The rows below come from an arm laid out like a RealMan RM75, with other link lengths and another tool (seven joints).
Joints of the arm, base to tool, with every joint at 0 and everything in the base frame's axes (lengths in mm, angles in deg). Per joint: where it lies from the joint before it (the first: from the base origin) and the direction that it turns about. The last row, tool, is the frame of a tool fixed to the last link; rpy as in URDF.
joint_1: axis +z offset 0 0 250.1
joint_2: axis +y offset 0 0 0
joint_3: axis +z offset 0 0 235.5
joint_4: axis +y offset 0 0 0
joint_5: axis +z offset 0 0 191.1
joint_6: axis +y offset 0 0 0
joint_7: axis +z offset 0 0 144
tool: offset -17 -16 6 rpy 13.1 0 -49.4
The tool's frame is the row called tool.
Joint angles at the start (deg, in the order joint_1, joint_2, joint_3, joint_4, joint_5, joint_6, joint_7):
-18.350, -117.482, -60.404, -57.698, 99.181, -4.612, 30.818
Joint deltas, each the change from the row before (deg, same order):
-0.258, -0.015, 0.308, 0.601, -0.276, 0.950, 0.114
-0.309, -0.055, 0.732, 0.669, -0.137, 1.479, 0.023
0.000, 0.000, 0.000, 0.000, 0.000, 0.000, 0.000
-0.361, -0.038, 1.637, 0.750, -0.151, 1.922, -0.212
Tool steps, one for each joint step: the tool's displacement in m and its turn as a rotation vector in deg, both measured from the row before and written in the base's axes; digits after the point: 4 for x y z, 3 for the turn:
-0.0018, 0.0010, 0.0002, 0.556, 0.367, 0.184
-0.0014, 0.0007, -0.0006, 0.703, 0.581, -0.032
0.0000, 0.0000, 0.0000, 0.000, 0.000, 0.000
-0.0009, -0.0011, -0.0028, 0.399, 0.764, -0.296

